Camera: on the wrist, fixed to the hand. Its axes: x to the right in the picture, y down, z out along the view.
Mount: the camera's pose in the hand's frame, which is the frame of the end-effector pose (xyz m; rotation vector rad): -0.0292 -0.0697 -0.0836 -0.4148 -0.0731 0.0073
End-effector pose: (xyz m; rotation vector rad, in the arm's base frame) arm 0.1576 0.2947 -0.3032 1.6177 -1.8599 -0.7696
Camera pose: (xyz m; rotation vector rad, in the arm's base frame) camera 0.2690 0.3106 -0.2979 1.3319 -1.6170 -1.1379
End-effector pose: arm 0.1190 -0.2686 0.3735 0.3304 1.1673 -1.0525
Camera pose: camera 0.0133 -0.2312 0.3846 -0.0296 1.2829 -0.7844
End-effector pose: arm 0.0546 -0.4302 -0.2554 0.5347 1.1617 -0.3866
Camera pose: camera -0.0573 -0.4378 -0.2666 0.1613 1.1298 -0.1492
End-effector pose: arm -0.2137 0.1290 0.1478 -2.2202 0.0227 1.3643
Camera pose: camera -0.1394 0.1445 0.2311 -2.4992 -0.3047 1.5664
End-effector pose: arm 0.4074 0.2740 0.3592 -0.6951 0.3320 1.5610
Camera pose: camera 0.4940 0.2100 0.3259 -0.9525 -0.0489 1.6755
